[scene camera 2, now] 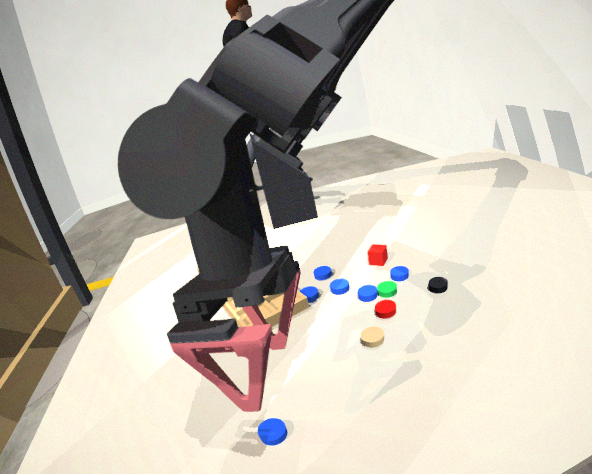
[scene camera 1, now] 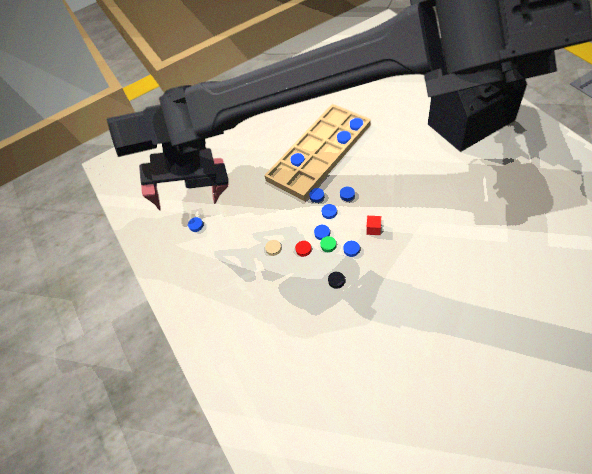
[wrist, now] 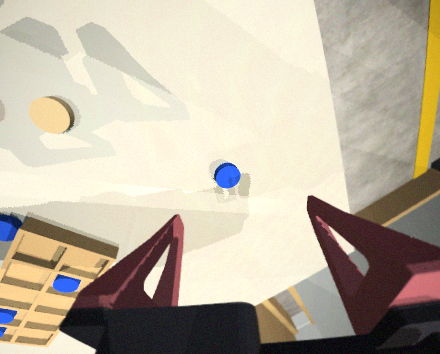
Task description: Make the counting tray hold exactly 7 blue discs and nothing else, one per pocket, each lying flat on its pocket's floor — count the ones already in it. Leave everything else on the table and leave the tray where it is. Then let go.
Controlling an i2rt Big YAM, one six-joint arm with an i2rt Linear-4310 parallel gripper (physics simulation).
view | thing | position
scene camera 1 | gripper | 187,204
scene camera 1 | wooden counting tray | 322,152
